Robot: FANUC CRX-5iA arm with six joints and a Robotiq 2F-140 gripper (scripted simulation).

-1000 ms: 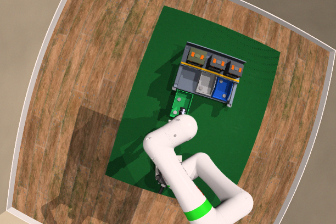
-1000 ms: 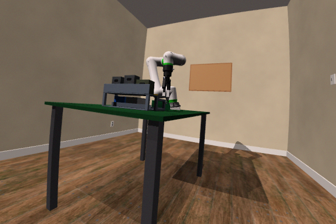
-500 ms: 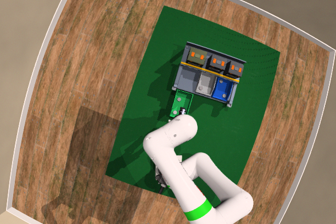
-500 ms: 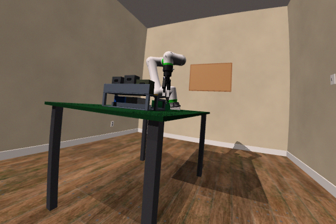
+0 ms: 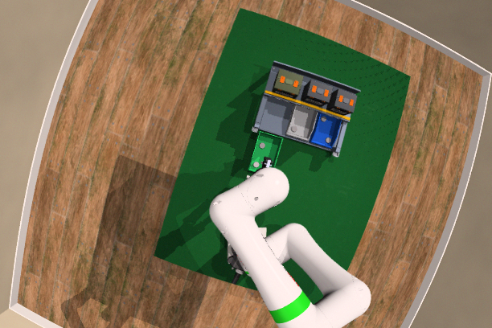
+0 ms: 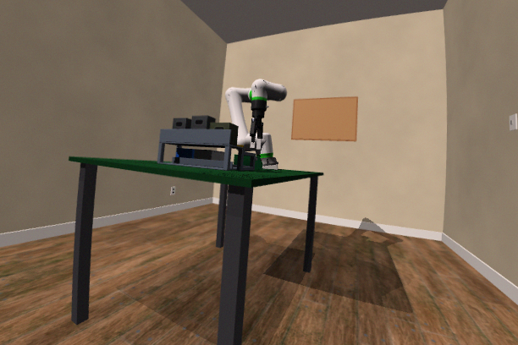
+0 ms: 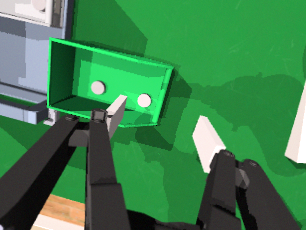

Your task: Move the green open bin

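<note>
My hand is 11 cm above the green open bin, 8 cm short of it and 1 cm to the right of it. Also, from my hand: grey bin (29 cm ahead, 10 cm below, 7 cm to the right); then blue bin (30 cm ahead, 18 cm to the right, 10 cm below).
</note>
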